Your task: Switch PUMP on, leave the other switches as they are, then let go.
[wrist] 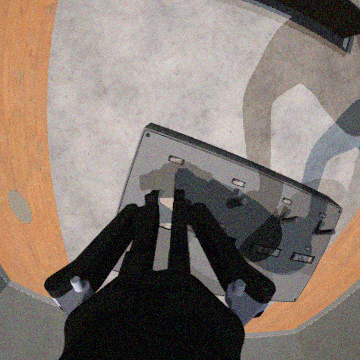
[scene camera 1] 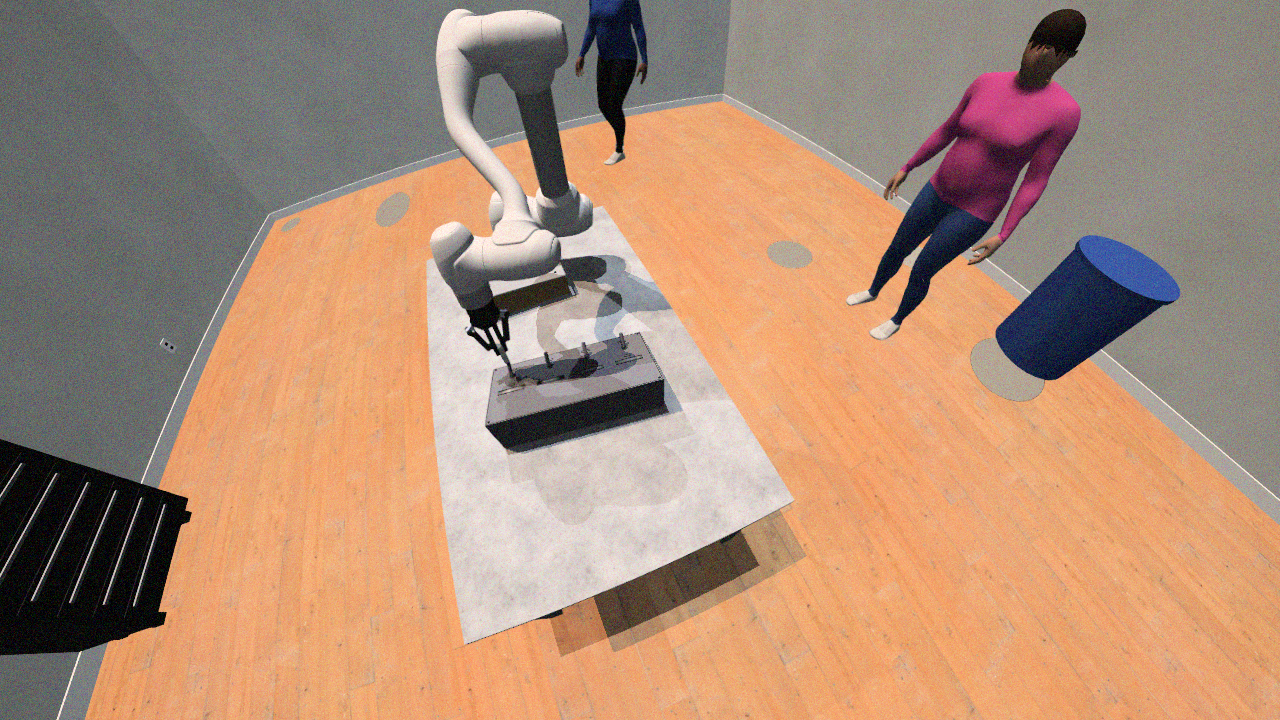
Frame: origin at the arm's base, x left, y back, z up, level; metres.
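Seen in the pictures: gripper, fingertip midpoint: [wrist: 169, 182] [scene camera 1: 505, 360].
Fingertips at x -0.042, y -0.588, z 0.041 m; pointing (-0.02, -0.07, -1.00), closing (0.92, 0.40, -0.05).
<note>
Offsets run from my fingertips to a thing's middle. Level surfaces: height alone.
The grey switch box @[dx +0.186, dy -0.087, dz -0.079 m] [scene camera 1: 581, 413] [wrist: 145, 155] sits on the table, with a row of levers on its top. Three levers show clear of the gripper: one next to it @[dx +0.122, dy -0.006, dz -0.030 m] [scene camera 1: 548, 359] [wrist: 235, 201], one further along [scene camera 1: 584, 350] [wrist: 288, 216], and the far-end one @[dx +0.362, dy +0.006, dz -0.030 m] [scene camera 1: 622, 340] [wrist: 324, 228]. My gripper [scene camera 1: 512, 371] [wrist: 169, 182] is shut with nothing held; its tips are low over the box's left end in the scene view. The lever there is hidden by the fingers, so its position and any contact cannot be told. The label plates are too blurred to read, so PUMP cannot be identified by name.
The pale table @[dz -0.138 m] [scene camera 1: 501, 573] [wrist: 100, 90] carries another low box [scene camera 1: 537, 293] [wrist: 320, 15] behind the switch box, near the arm's base. A person in pink [scene camera 1: 1011, 134], a person in blue [scene camera 1: 615, 35] and a blue barrel [scene camera 1: 1074, 313] stand on the floor away from the table.
</note>
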